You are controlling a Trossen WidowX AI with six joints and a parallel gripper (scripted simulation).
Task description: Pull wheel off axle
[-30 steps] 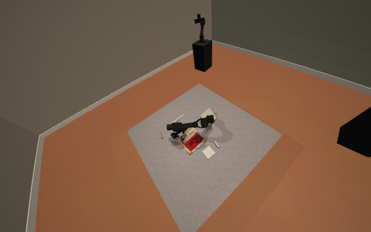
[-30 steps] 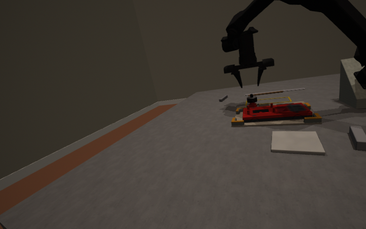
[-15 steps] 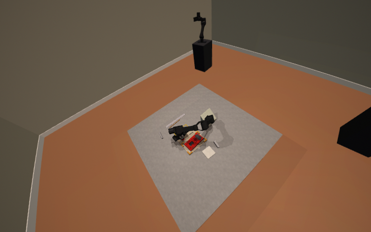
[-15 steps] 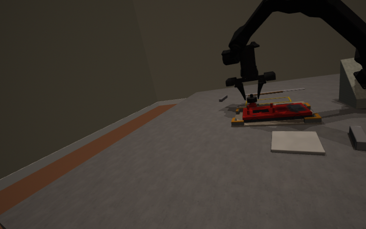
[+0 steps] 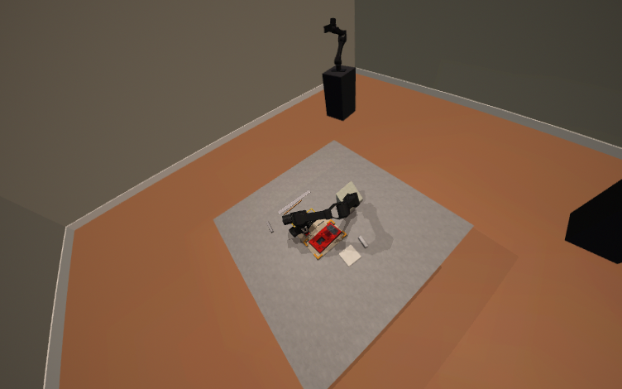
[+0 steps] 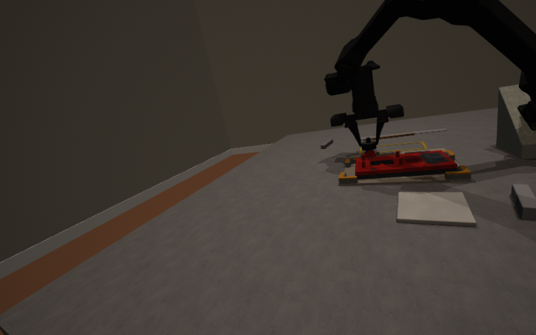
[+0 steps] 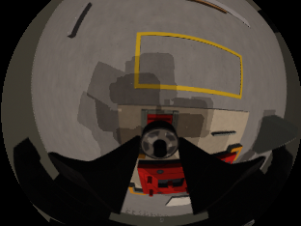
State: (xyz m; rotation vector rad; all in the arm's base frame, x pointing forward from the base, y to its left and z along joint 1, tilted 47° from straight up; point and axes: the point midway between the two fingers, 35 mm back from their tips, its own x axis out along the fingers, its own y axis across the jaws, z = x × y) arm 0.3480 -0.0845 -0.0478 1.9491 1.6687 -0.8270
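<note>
Right now my gripper tip is right at the wheel. From my gripper tip the other things lie so: upright axle right at my gripper tip; then flat pale tile 6 cm behind, 32 cm to the left, 4 cm below; then long white bar 14 cm behind, 26 cm to the right, 4 cm below.
</note>
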